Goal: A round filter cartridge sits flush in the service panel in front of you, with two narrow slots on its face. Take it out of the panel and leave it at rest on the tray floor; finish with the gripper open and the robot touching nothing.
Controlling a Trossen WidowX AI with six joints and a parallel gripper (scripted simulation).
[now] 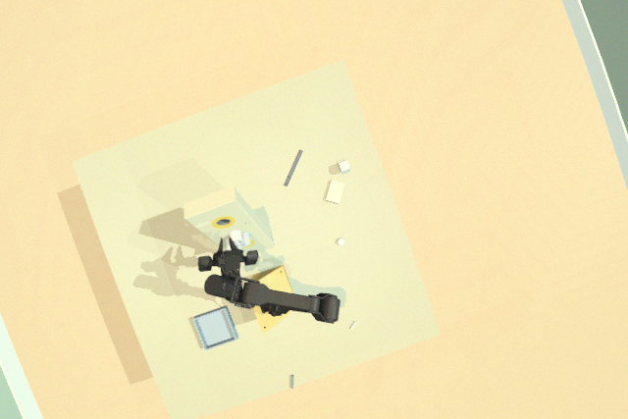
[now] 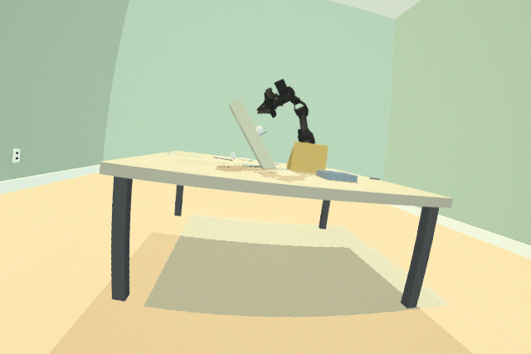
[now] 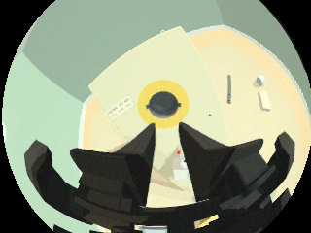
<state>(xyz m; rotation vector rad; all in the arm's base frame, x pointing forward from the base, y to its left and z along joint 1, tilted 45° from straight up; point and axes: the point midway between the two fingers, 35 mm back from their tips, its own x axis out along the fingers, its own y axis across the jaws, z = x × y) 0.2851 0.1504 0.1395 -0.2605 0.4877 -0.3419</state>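
My gripper tip is now 3 cm past the round filter cartridge and 10 cm above it. From my gripper tip the other things lie so: cream tile 1 cm ahead, 42 cm to the right, 29 cm below; then service panel 2 cm ahead, 12 cm below; then blue-grey tray 39 cm behind, 27 cm to the left, 29 cm below.
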